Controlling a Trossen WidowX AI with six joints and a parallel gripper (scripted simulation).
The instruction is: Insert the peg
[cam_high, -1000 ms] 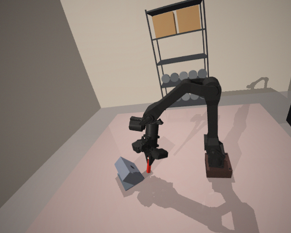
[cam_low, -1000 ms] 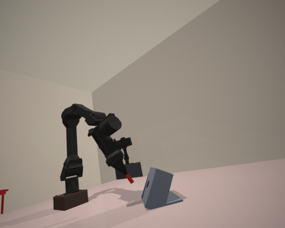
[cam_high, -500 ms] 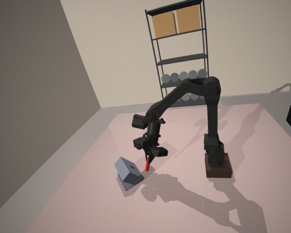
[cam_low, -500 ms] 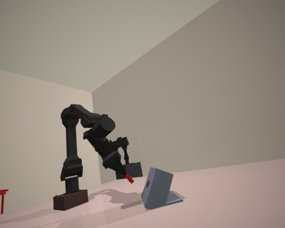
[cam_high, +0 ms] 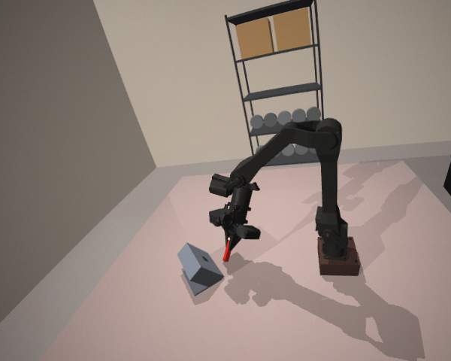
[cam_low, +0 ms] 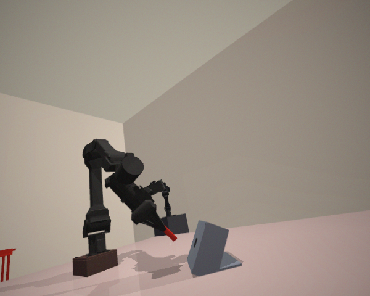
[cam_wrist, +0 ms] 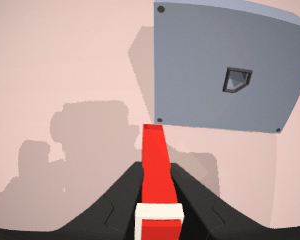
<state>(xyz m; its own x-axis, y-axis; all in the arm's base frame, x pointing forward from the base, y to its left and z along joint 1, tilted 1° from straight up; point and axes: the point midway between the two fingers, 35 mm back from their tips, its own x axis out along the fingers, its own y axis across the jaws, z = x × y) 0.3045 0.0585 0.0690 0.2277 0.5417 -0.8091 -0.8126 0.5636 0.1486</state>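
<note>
Now: the sloped grey panel 10 cm ahead of my gripper tip, 4 cm to the left of it and 6 cm below it. Round my gripper tip: red peg: 1 cm to the right, 1 cm above.
</note>
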